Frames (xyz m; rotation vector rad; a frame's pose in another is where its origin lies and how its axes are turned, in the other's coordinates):
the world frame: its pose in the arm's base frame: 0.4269 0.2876 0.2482 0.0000 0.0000 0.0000
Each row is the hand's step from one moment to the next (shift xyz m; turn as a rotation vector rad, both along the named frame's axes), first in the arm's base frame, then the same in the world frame.
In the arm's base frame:
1: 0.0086 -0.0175 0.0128 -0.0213 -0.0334 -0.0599
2: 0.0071 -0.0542 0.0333 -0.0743 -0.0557 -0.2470
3: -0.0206 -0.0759 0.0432 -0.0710 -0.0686 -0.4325
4: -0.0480 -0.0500 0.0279 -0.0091 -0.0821 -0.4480
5: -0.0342 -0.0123 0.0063 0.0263 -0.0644 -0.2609
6: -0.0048 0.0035 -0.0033 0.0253 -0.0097 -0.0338
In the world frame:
1: 0.0086 -0.0175 0.0128 -0.0213 -0.0334 -0.0599
2: 0.0071 -0.0542 0.0333 -0.0743 -0.0557 -0.2470
3: -0.0206 -0.0759 0.0432 -0.0710 -0.0686 -0.4325
4: -0.0480 -0.0500 0.0279 -0.0091 -0.0821 -0.4480
5: -0.0342 -0.0123 0.0063 0.0263 -0.0644 -0.2609
6: -0.0048 0.0035 -0.0033 0.0253 -0.0097 -0.0338

